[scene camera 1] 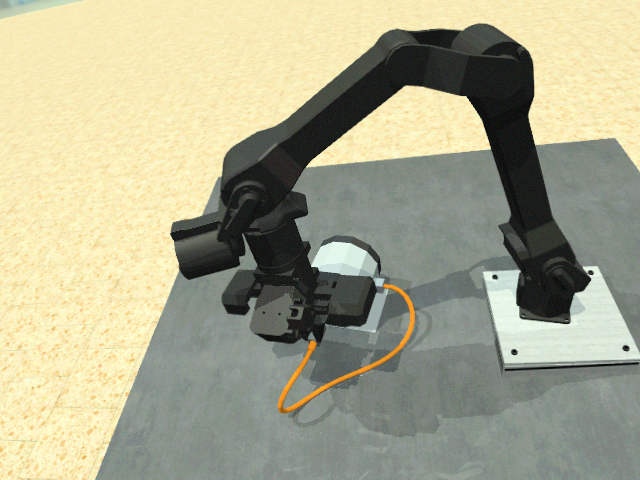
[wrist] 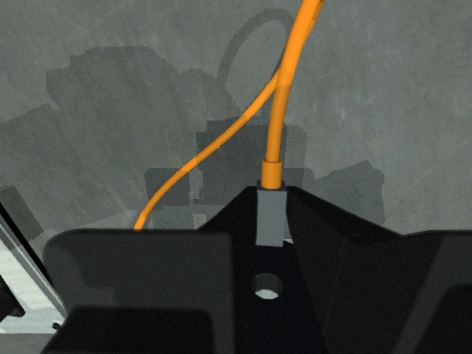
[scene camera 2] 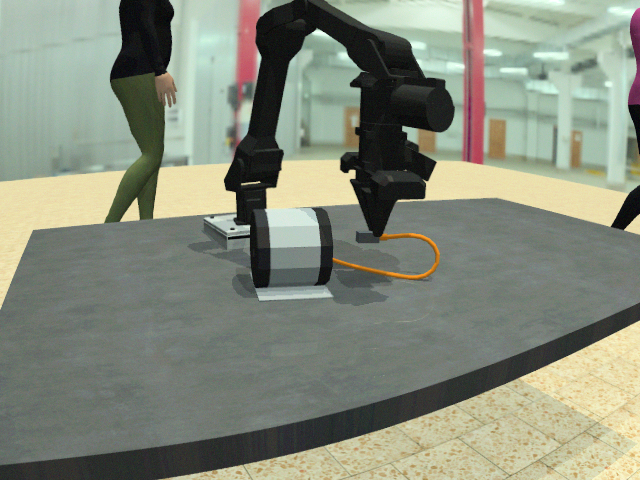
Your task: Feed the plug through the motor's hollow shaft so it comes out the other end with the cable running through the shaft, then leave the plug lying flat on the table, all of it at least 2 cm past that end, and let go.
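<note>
The gripper is shut on the grey plug, which is level above the table. The plug is mostly hidden in scene camera 1. The orange cable leaves its back, loops away and returns to a small pale block beside the motor. The white motor has dark end rims and is apart from the plug in scene camera 2. A round opening, seemingly the shaft's mouth, shows beyond the plug's front end.
The motor stands on a pale foot plate. The arm's silver base plate is bolted down with several screws. The grey table carries both. Two people stand beyond it in scene camera 2.
</note>
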